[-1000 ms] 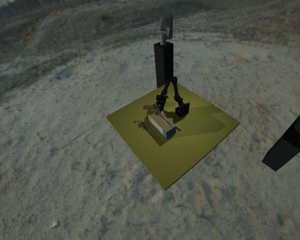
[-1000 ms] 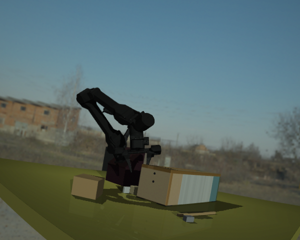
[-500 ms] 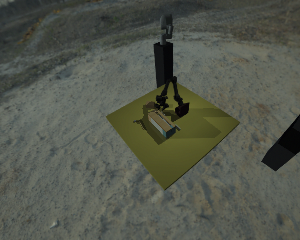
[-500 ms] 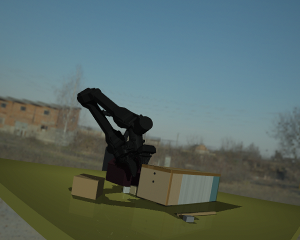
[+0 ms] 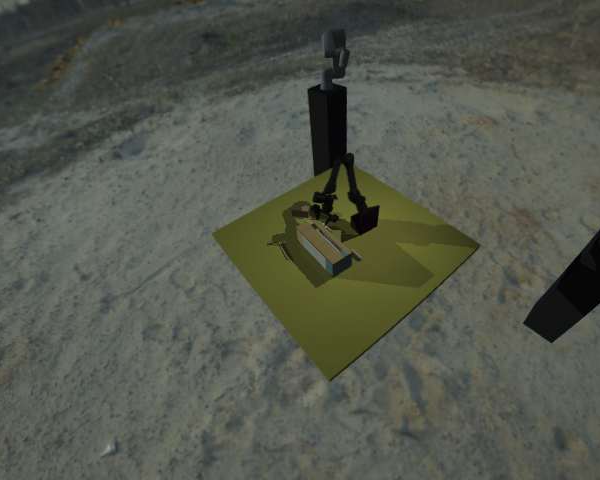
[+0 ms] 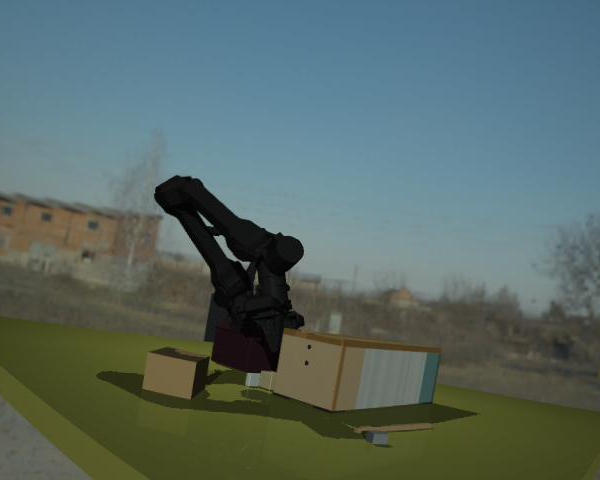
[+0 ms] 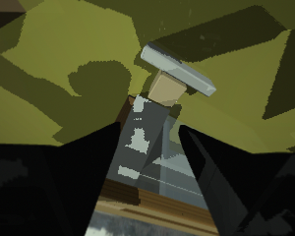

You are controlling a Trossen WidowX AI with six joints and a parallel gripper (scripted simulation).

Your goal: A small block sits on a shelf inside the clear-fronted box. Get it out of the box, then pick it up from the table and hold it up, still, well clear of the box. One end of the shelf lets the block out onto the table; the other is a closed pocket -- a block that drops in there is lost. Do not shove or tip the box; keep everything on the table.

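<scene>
The tan block is 6 cm below my gripper tip, 2 cm behind it and 1 cm to the left of it. From my gripper tip the other things lie so: thin stick 29 cm ahead, 7 cm below, 5 cm to the right; then dark piece 31 cm ahead, 16 cm to the right, 7 cm below; then clear-fronted box 15 cm to the left, 8 cm ahead, 1 cm below.
</scene>
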